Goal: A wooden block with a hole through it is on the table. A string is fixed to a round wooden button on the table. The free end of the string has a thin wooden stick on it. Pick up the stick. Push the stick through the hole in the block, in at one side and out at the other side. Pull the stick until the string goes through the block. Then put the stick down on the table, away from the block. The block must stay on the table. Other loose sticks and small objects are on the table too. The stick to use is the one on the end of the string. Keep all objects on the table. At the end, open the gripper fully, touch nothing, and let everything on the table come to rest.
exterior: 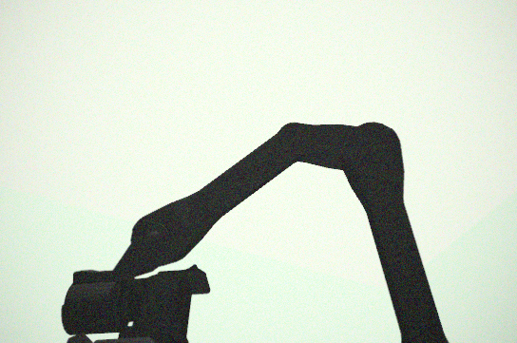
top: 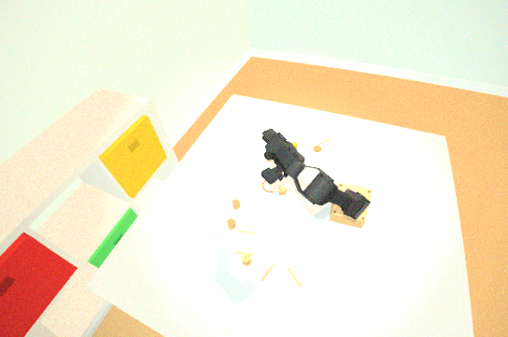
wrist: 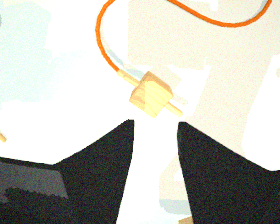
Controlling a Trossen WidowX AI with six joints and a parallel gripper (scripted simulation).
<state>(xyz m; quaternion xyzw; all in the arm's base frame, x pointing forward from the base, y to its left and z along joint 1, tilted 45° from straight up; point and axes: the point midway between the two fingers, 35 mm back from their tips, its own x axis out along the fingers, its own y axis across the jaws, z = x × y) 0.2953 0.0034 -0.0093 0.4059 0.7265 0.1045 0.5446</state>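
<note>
My gripper tip is 8 cm above the square wooden block. The rest, counted from my gripper tip: thin wooden stick (8 cm below, 1 cm to the left, 1 cm ahead); then round wooden button (18 cm to the right, 9 cm below, 6 cm ahead); then yellow piece (28 cm to the right, 8 cm below, 4 cm ahead).
</note>
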